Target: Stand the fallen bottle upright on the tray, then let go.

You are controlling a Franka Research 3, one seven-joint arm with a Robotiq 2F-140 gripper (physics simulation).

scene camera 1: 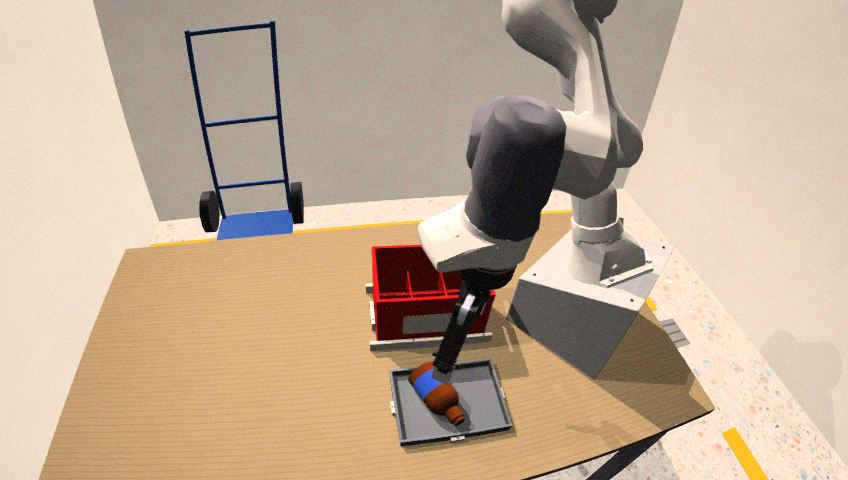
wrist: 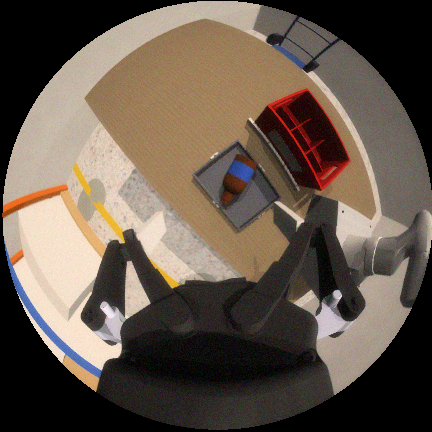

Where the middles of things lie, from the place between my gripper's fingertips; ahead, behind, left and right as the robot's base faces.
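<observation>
Grey tray (scene camera 1: 478,401): 35 cm below my hand, 7 cm to the right of it, 3 cm behind it. Pale rail (scene camera 1: 435,341): 33 cm below my hand, 24 cm to the right of it, 1 cm behind it. Brown bottle (scene camera 1: 441,399): 31 cm below my hand, 7 cm to the right of it.
</observation>
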